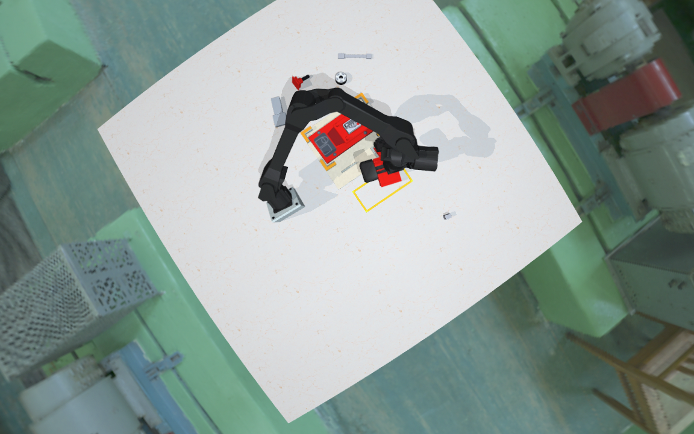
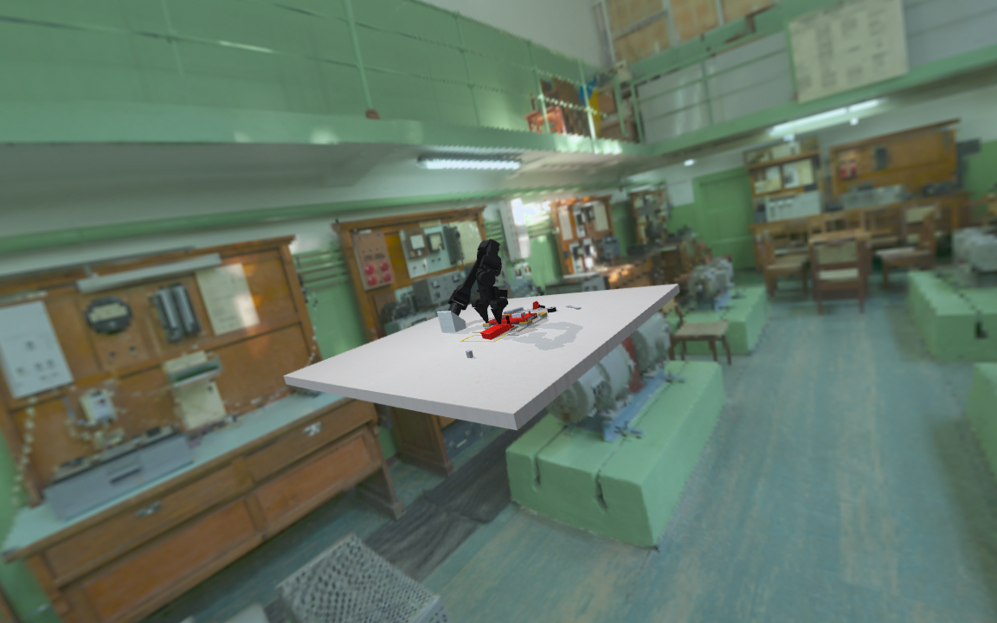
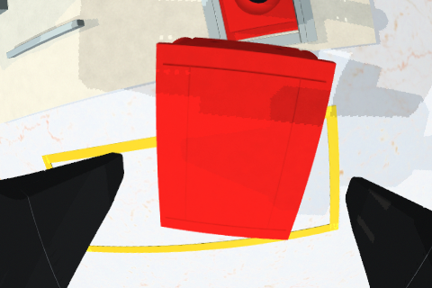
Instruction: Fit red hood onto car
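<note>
The red hood lies 30 mm below my gripper tip. The rest, counted from my gripper tip: grey axle 70 mm ahead, 410 mm to the left, 50 mm below; wheel 10 mm behind, 350 mm to the left, 40 mm below.
</note>
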